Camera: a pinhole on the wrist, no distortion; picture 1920 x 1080 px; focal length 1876.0 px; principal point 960.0 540.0 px. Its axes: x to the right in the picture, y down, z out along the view. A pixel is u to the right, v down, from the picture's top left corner.
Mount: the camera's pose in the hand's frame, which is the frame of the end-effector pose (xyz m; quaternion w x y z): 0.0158 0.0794 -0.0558 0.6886 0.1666 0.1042 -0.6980
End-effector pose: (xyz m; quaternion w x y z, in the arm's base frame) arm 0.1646 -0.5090 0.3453 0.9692 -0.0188 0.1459 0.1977
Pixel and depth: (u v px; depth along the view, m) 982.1 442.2 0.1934
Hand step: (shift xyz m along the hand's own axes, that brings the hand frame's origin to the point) -0.0115 0.0051 0.1210
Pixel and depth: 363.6 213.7 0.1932
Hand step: -0.0351 0.0649 0.1428
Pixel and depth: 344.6 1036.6 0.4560
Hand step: 0.0948 0.0434 0.4314
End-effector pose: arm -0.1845 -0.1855 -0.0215 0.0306 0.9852 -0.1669 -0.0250
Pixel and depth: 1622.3 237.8 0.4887
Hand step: -0.1055 -0.2613 0.3237
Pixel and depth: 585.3 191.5 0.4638
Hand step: -0.1117 -0.0061 0.3998
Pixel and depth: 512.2 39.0 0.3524
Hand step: -0.1096 0.0280 0.2931
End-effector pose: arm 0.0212 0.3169 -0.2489 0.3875 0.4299 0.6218 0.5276
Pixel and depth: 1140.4 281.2 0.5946
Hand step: -0.1186 -0.1940 0.4645
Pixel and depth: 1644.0 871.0 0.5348
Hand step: 0.0629 -0.3046 0.3723
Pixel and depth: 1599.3 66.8 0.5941
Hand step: -0.1856 -0.3264 0.4037
